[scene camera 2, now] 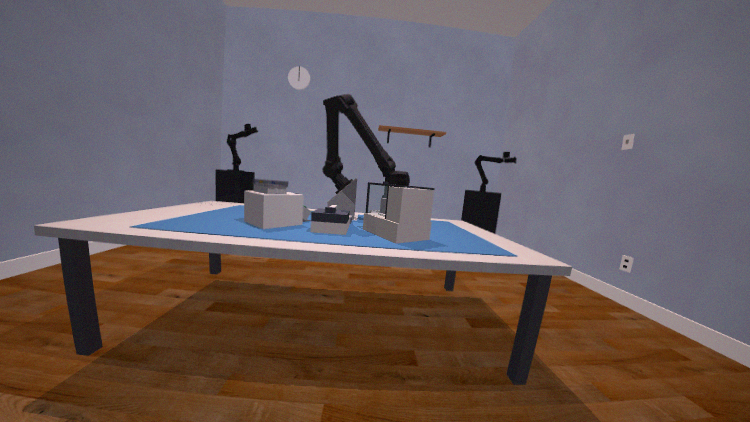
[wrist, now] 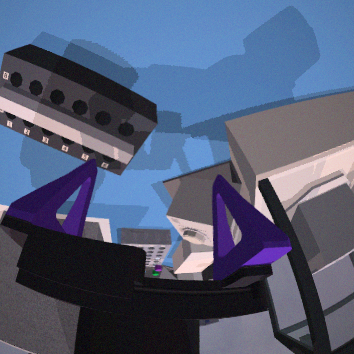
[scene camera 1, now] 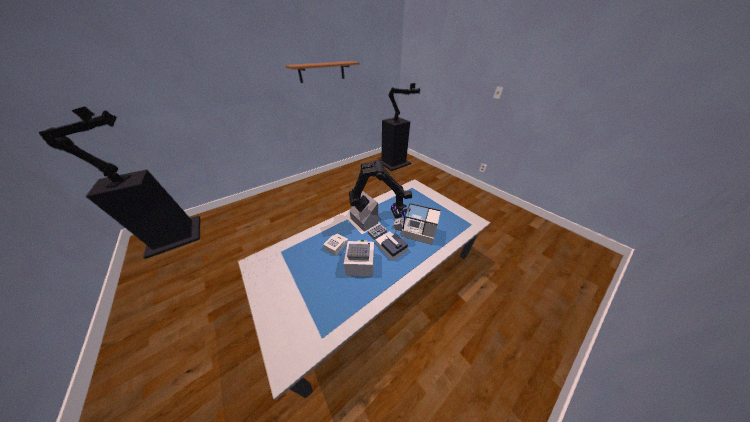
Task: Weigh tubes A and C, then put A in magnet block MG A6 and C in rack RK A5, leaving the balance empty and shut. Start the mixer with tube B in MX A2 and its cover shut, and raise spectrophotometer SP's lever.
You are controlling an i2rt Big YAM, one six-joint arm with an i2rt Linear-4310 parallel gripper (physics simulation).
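Frame: origin at the arm's base, x right, y ahead, z up, level; metres.
Seen in the pictures: gripper, fingertip midpoint: (wrist: 155, 171) (scene camera 1: 399, 214); arm's base, origin of the base link: (scene camera 2: 345, 187) (wrist: 34, 315) (scene camera 1: 362, 204).
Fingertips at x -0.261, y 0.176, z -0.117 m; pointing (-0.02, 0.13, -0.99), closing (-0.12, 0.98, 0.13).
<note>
Offsets run from my fingertips to a thing's top centre. Level surfaces: height alone.
My gripper (scene camera 1: 400, 212) (wrist: 155, 171) is open and empty, its purple fingers apart above the mat beside the balance. The dark magnet block {dx -0.025, dy -0.076, dz -0.005 m} (wrist: 80, 95), marked 1 to 6 in two rows, is at upper left in the wrist view; its visible row B holes look empty. The white balance {dx +0.000, dy +0.179, dz +0.169 m} (scene camera 1: 419, 237) (scene camera 2: 411, 215) (wrist: 290, 125) has a dark-framed glass shield; I cannot tell whether it is shut. A grey rack (scene camera 1: 376, 229) (wrist: 146, 237) stands farther off. Small purple {dx +0.259, dy +0.057, dz +0.001 m} (wrist: 158, 268) and green {dx +0.297, dy +0.059, dz +0.001 m} (wrist: 156, 273) spots show near it. Tube letters are unreadable.
A white box with a grey top block {dx +0.490, dy +0.170, dz +0.137 m} (scene camera 1: 359, 265) (scene camera 2: 273, 208), a low dark-topped device {dx +0.250, dy +0.205, dz +0.049 m} (scene camera 1: 394, 245) (scene camera 2: 329, 223) and a small white unit {dx +0.583, dy -0.037, dz +0.017 m} (scene camera 1: 334, 243) stand on the blue mat {dz -0.053 m} (scene camera 1: 325, 304). Another small white device (wrist: 192, 250) sits close beside the balance.
</note>
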